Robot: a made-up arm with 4 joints.
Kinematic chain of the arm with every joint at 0, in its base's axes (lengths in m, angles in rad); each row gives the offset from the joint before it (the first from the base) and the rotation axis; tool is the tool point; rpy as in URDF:
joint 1: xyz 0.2 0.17 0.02 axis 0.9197 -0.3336 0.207
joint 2: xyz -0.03 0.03 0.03 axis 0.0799 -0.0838 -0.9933
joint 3: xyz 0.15 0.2 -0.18 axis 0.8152 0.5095 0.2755
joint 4: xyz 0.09 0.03 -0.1 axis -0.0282 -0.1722 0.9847
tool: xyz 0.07 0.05 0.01 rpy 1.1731 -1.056 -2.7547
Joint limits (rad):
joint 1: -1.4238..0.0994
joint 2: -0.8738..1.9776
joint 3: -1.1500..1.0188
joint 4: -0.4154..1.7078
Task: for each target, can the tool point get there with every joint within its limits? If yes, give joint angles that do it. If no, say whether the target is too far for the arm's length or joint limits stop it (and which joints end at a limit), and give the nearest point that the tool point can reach.
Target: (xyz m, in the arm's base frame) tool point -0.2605 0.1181 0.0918
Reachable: no: joint limits stop it (at a limit: joint 1, joint 2, joint 4) | nearest point -0.0844 0.1985 -0.2881 | short by 0.426 m
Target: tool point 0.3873 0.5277 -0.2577
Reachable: yes | joints -0.0682 -0.2512 -0.0195 0.1415
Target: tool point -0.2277 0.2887 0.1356
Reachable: no: joint limits stop it (at a limit: joint 1, joint 2, joint 3, joint 4) | nearest point -0.0112 0.4993 -0.1194 | short by 0.395 m
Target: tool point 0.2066 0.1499 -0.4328
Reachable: yes | joints -1.1001 -0.1632 0.2182 1.3597
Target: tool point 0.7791 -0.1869 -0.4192
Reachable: no: too far | nearest point 0.5297 -0.0389 -0.2520 | short by 0.335 m
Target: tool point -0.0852 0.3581 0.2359
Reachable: no: joint limits stop it (at a limit: joint 1, joint 2, joint 3) | nearest point -0.0113 0.5001 -0.1191 | short by 0.389 m
